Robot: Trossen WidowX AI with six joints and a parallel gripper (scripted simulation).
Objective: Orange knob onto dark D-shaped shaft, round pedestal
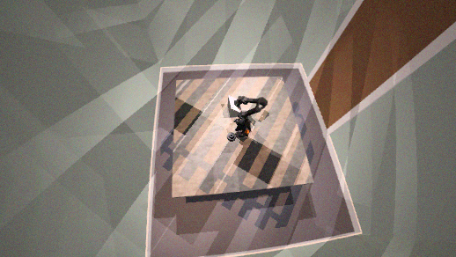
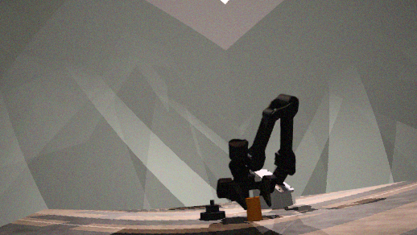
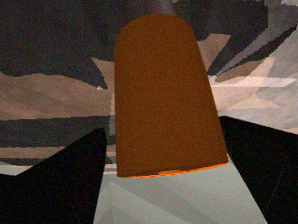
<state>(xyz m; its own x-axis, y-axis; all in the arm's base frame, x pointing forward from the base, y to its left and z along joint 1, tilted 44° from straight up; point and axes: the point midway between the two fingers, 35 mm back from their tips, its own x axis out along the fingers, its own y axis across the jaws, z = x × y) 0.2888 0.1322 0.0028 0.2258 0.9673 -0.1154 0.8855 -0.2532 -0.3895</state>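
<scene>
Right now my gripper tip is 3 cm to the left of the orange knob and 1 cm past it. The rest, counted from my gripper tip: dark round pedestal (18 cm to the right, 2 cm ahead).
</scene>
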